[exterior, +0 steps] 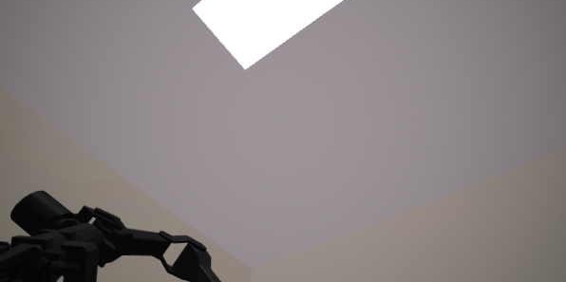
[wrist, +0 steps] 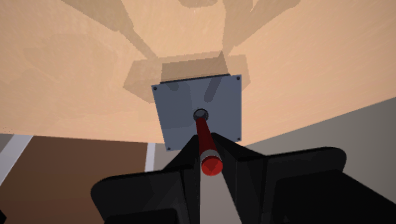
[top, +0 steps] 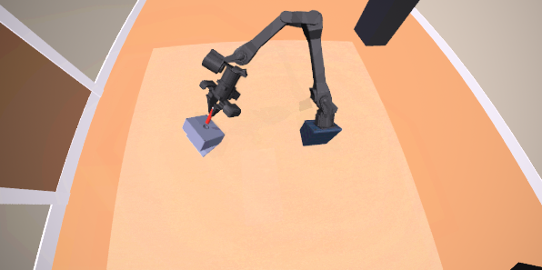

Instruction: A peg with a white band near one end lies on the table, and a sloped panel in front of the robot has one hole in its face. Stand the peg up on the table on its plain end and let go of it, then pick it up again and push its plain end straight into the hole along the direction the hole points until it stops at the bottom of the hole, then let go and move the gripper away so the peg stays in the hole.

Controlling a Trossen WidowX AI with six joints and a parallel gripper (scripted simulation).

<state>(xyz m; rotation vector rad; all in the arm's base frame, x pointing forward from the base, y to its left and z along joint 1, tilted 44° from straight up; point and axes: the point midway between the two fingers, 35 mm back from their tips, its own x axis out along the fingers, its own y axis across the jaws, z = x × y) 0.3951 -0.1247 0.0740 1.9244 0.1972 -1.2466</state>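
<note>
Right now the grey-blue sloped panel is 5 cm ahead of my gripper tip, 3 cm to the left of it and 7 cm below it. From my gripper tip the other things lie so: red peg (1 cm behind, 1 cm to the right, 1 cm above).
</note>
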